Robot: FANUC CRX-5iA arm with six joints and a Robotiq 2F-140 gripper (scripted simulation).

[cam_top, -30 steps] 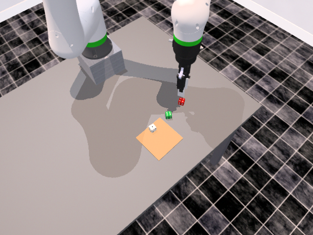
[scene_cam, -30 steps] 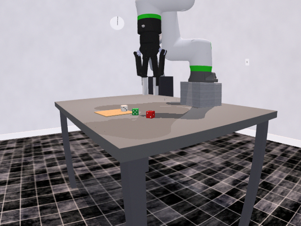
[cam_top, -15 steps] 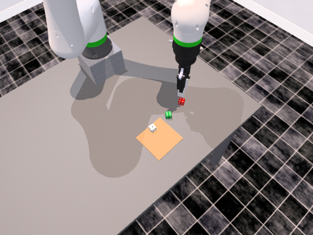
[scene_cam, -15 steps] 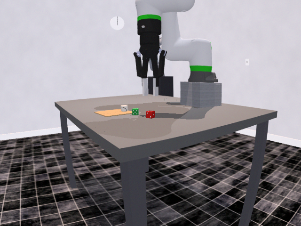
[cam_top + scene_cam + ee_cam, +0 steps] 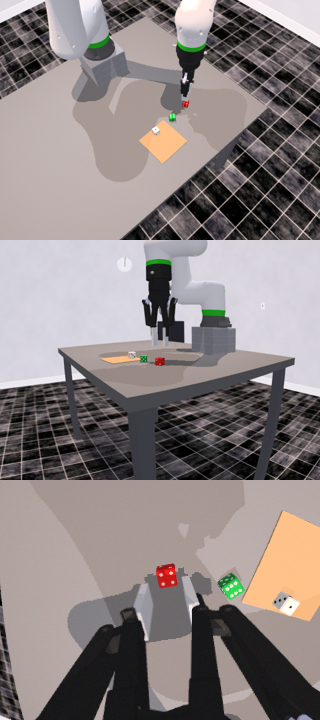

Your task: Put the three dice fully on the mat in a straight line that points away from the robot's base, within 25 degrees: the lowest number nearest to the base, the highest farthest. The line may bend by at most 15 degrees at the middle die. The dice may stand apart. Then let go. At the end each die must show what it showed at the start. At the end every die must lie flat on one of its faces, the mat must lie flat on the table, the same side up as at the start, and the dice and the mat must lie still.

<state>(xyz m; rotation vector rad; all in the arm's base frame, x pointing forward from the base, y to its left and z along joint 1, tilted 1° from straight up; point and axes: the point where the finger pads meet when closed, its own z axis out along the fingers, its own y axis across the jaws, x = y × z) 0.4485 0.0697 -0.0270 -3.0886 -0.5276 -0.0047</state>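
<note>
Now: hand 9 cm above the red die. Round my hand: white die 1 cm behind, 19 cm to the right, 8 cm below; green die 9 cm to the right, 9 cm below; mat 3 cm ahead, 20 cm to the right, 10 cm below.
</note>
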